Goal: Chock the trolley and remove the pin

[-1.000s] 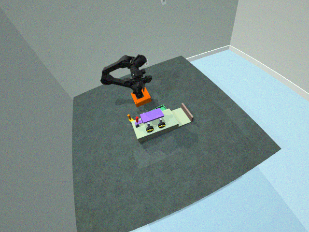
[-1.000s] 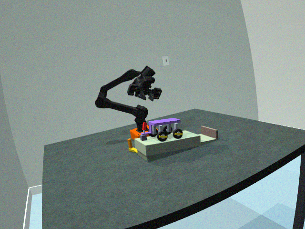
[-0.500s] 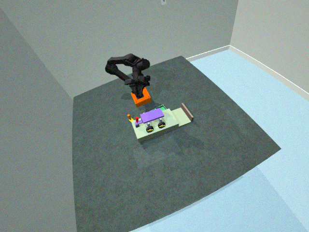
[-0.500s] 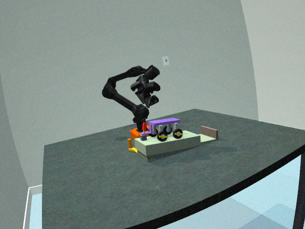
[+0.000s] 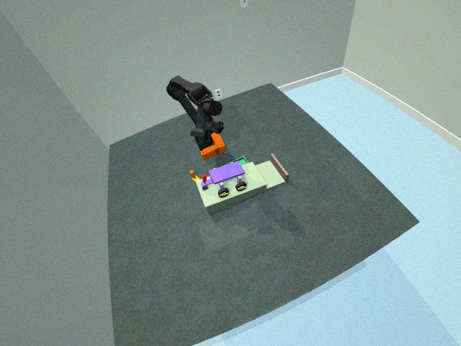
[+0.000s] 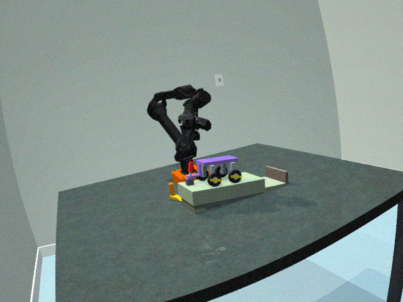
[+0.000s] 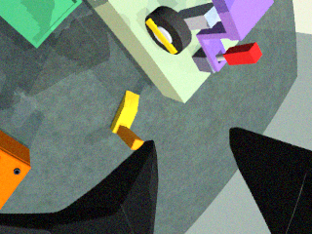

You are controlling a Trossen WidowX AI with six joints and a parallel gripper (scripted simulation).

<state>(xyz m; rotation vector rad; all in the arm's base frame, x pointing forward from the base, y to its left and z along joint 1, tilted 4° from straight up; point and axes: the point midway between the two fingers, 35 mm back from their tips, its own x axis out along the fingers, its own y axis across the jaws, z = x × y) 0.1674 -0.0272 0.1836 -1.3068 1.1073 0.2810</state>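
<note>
Now: gripper tip 8 cm to the left of the yellow chock and 17 cm above it. Also, from my gripper tip: purple trolley 13 cm ahead, 5 cm to the left, 8 cm below; red-headed stop pin 11 cm ahead, 4 cm to the right, 7 cm below; pale green ramp 13 cm ahead, 6 cm to the left, 15 cm below.
</note>
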